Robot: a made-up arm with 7 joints.
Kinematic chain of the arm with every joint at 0, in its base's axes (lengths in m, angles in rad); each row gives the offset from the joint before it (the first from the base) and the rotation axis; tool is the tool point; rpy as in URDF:
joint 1: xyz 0 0 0.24 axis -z
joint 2: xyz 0 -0.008 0.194 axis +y
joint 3: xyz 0 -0.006 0.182 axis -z
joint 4: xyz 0 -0.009 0.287 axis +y
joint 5: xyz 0 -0.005 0.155 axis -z
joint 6: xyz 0 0 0.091 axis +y
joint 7: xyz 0 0 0.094 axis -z
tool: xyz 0 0 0 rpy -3.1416 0 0
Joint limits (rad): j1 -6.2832..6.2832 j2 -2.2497..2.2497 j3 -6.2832..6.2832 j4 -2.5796..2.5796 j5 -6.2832..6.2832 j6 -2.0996..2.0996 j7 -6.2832..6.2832
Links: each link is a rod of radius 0.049 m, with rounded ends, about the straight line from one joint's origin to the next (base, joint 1, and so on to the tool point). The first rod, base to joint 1, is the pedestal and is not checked.
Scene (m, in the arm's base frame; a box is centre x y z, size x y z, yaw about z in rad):
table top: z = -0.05
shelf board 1: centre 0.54 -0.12 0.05 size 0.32 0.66 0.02 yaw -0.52
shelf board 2: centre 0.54 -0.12 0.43 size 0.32 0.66 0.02 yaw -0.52
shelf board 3: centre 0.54 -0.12 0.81 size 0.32 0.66 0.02 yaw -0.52
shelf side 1: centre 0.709 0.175 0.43 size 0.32 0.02 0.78 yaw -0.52
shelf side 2: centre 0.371 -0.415 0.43 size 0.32 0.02 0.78 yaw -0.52
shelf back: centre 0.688 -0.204 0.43 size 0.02 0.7 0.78 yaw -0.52
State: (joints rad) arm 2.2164 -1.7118 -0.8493 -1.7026 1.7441 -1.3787 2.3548
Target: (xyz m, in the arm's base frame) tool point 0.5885 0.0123 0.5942
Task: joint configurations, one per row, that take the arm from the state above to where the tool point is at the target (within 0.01 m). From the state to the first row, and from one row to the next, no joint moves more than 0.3 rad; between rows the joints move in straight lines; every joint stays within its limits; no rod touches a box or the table.
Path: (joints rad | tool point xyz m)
1: 2.3933 -1.4310 -0.7986 -1.8070 1.6920 -1.4210 2.3548 | 0.2312 0.4089 0.2604
2: 2.5701 -1.1502 -0.7480 -1.9115 1.6399 -1.4633 2.3548 | 0.3131 0.3459 0.3809
3: 2.7470 -0.8694 -0.6973 -2.0159 1.5877 -1.5056 2.3548 | 0.3517 0.2542 0.4947
4: 2.9238 -0.5886 -0.6466 -2.1203 1.5356 -1.5478 2.3548 | 0.3410 0.1540 0.5942
5: 3.0205 -0.6884 -0.5899 -1.8536 1.6382 -1.5377 2.3548 | 0.4334 0.1351 0.5918
6: 3.1172 -0.7881 -0.5332 -1.5868 1.7407 -1.5276 2.3548 | 0.5192 0.0862 0.5920
7: 3.2139 -0.8879 -0.4765 -1.3201 1.8432 -1.5174 2.3548 | 0.5885 0.0123 0.5942

